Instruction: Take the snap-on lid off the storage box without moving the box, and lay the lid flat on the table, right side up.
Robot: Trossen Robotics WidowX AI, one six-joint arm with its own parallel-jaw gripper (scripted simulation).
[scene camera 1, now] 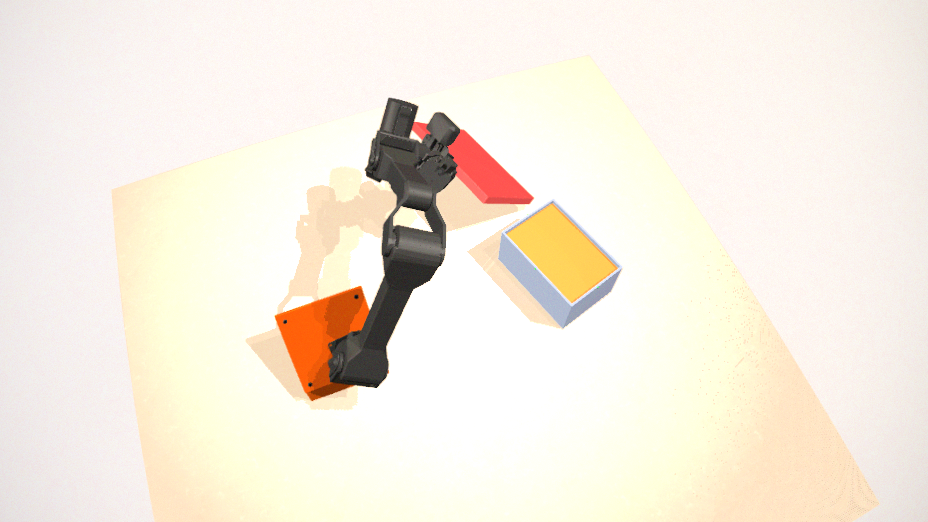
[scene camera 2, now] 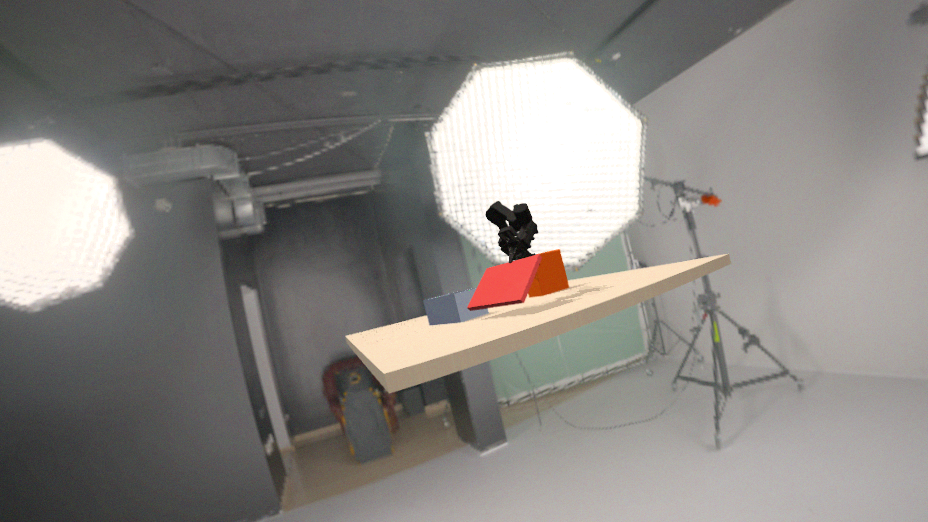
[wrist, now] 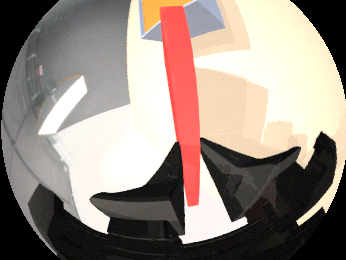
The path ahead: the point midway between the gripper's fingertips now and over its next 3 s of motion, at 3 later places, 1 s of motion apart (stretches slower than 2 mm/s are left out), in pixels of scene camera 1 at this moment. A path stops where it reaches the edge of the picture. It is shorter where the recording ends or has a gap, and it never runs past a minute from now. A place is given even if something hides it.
My gripper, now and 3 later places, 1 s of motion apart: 449, 161; 450, 168; 450, 172; 451, 176
